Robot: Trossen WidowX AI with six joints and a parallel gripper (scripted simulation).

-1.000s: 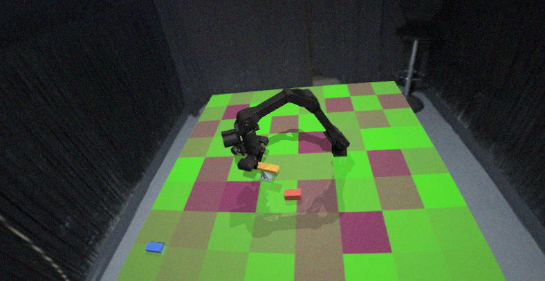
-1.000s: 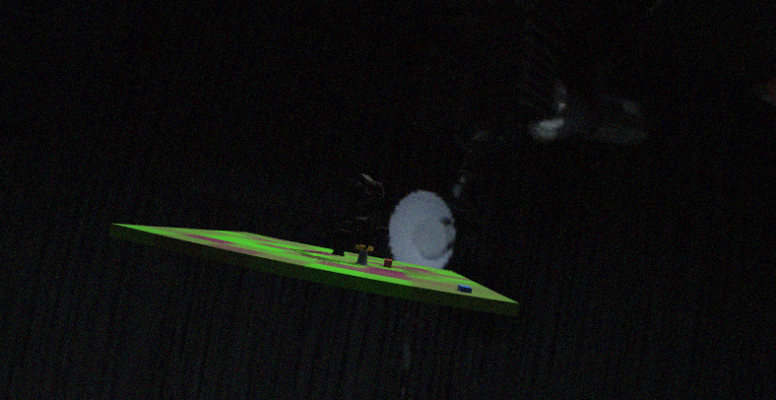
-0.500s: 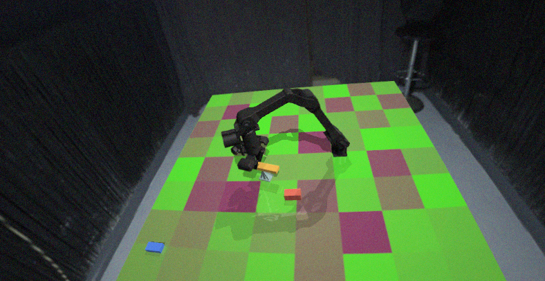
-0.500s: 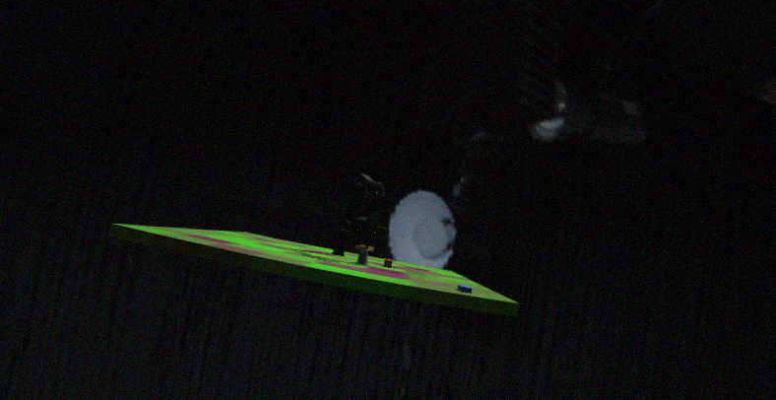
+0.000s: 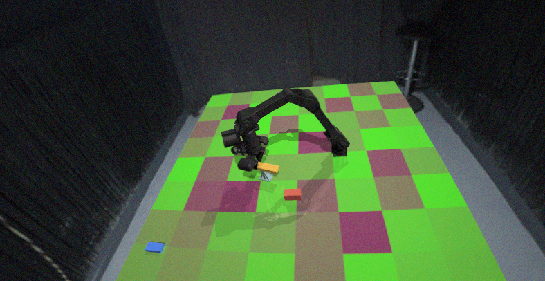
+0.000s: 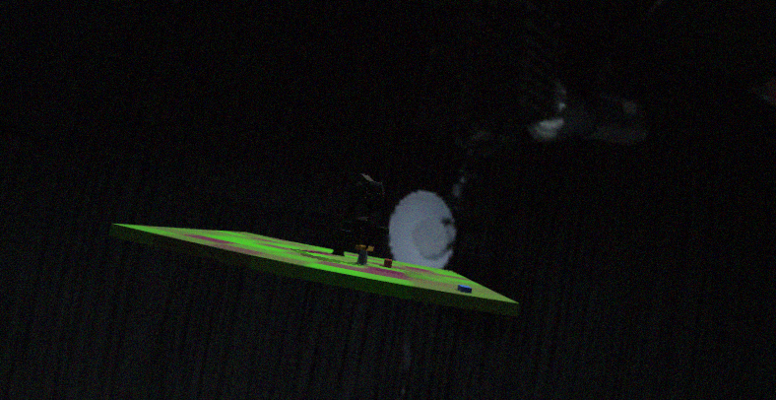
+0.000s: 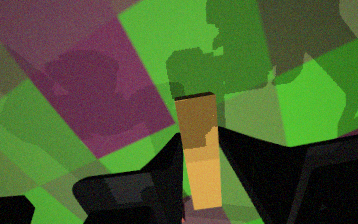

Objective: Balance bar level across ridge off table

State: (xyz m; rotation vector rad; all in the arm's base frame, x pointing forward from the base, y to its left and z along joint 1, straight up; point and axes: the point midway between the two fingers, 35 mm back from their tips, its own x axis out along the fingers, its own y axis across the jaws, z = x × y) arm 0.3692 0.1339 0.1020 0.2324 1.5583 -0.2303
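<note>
The orange bar lies 3 cm behind my gripper tip and 1 cm to the left of it. The rest, counted from my gripper tip: blue block: 37 cm ahead, 37 cm to the left, 6 cm below; then red block: 15 cm behind, 12 cm to the left, 5 cm below.
</note>
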